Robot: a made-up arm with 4 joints.
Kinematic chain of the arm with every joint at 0, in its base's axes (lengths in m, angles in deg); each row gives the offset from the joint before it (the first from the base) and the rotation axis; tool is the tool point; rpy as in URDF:
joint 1: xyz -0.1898 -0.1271 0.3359 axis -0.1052 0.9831 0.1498
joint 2: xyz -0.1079 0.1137 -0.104 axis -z
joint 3: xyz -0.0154 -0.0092 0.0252 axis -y
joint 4: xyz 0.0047 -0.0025 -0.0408 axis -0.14 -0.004 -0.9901
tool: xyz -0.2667 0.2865 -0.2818 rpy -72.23 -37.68 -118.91
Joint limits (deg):
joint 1: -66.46..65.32
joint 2: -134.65..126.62
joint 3: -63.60..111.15
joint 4: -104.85..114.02
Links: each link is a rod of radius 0.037 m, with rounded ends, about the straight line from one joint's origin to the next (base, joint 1, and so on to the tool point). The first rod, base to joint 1, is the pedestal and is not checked.
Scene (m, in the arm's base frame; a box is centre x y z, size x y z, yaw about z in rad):
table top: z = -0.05
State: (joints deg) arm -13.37 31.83 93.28 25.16
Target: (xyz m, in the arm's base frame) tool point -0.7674 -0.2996 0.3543
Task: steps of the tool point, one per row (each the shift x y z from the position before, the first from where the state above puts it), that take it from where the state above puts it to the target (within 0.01 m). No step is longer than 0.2 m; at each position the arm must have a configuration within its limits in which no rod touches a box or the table.
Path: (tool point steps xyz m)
1: -0.0558 0.1156 -0.0654
2: -0.0941 0.0971 -0.0582
3: -0.1250 0.0713 -0.0413
4: -0.1452 0.0397 -0.0177
5: -0.1524 0.0054 0.0098
6: -0.1457 -0.0292 0.0367
7: -0.0760 -0.0901 -0.0633
8: -0.0824 -0.1165 -0.0160
9: -0.0715 -0.1304 0.0333
10: -0.0452 -0.1312 0.0753
11: -0.0087 -0.1208 0.1019
12: 0.0293 -0.1025 0.1099

